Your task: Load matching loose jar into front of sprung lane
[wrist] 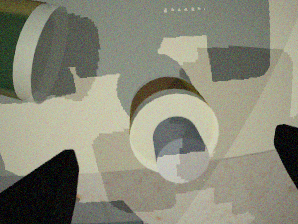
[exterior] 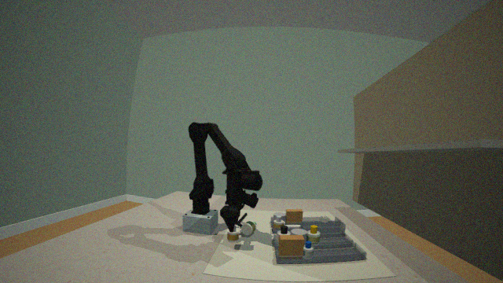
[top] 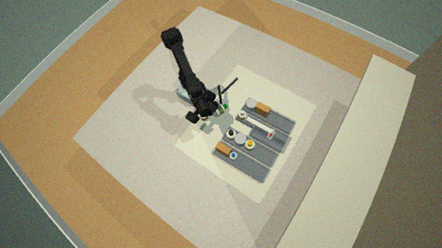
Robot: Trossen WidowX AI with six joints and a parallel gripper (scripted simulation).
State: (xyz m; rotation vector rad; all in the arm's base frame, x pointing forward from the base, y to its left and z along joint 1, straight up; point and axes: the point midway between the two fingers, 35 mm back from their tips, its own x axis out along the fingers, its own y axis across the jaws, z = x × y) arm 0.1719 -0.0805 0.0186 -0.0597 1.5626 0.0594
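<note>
Right now my gripper tip is 10 cm to the right of the green-banded jar, 5 cm short of it and 3 cm above it. Also, from my gripper tip: shelf (67 cm ahead, 31 cm above, 14 cm to the left); then grey lane rack (32 cm ahead, 12 cm to the left, 4 cm below).
</note>
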